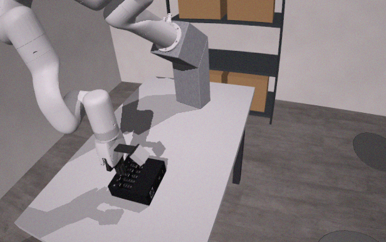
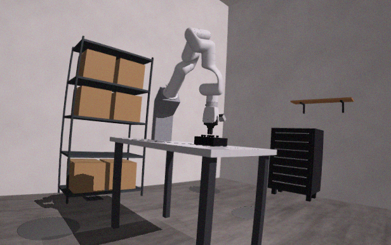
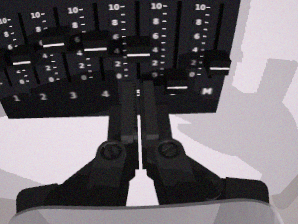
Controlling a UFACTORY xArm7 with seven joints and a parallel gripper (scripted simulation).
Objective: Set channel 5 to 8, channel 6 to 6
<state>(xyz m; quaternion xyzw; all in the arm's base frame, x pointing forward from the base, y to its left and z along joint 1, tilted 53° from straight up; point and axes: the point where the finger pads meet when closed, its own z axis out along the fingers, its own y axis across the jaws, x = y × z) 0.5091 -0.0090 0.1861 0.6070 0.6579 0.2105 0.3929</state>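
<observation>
Right now my hand is 3 cm to the right of the channel 5 fader cap and 3 cm above it. Also, from my hand: channel 6 fader cap (2 cm ahead, 3 cm below); master fader cap (5 cm ahead, 2 cm to the left, 3 cm below).
</observation>
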